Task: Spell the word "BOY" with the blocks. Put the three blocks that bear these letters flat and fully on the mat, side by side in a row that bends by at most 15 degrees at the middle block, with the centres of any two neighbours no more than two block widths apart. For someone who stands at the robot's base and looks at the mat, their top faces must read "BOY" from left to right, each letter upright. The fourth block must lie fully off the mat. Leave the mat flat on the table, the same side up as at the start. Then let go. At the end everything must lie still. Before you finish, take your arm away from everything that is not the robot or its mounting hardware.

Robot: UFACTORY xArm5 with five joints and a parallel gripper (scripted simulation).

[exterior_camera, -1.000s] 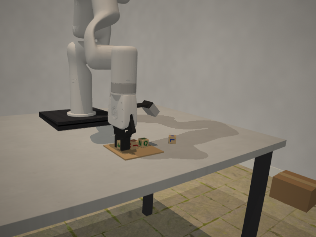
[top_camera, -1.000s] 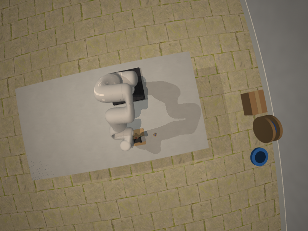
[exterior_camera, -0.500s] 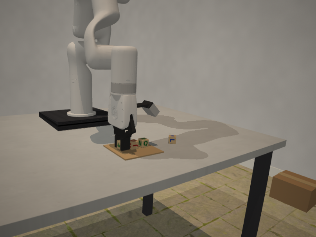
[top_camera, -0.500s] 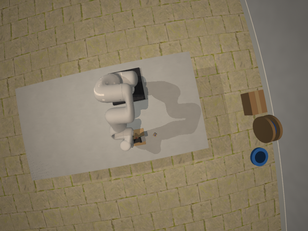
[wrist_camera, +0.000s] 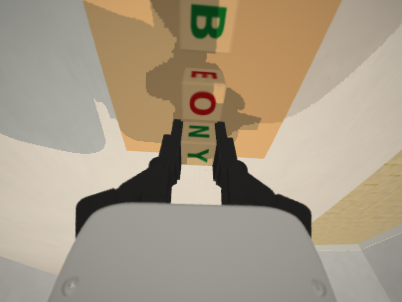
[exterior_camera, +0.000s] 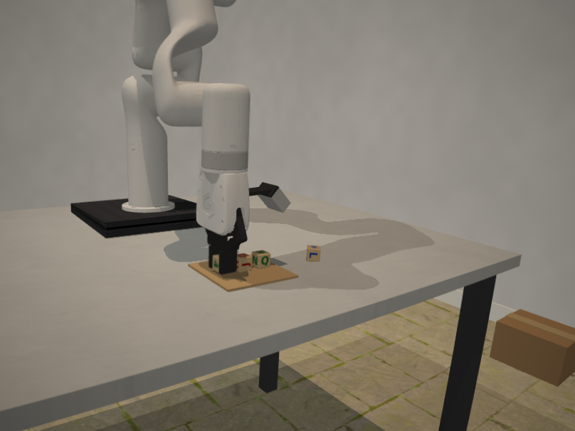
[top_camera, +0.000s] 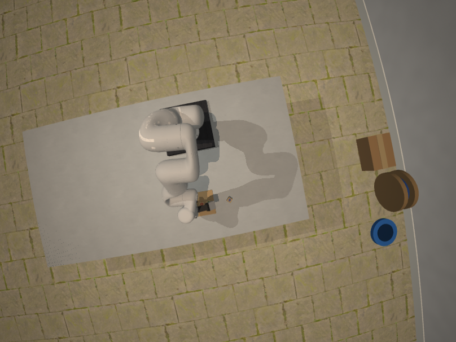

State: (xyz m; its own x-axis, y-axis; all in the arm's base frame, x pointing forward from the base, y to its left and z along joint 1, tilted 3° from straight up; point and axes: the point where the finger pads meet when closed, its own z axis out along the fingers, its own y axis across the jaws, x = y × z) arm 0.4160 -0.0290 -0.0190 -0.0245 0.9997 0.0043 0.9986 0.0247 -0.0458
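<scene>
Now: the tan mat 40 mm to the left of my hand and 30 mm below it.
</scene>
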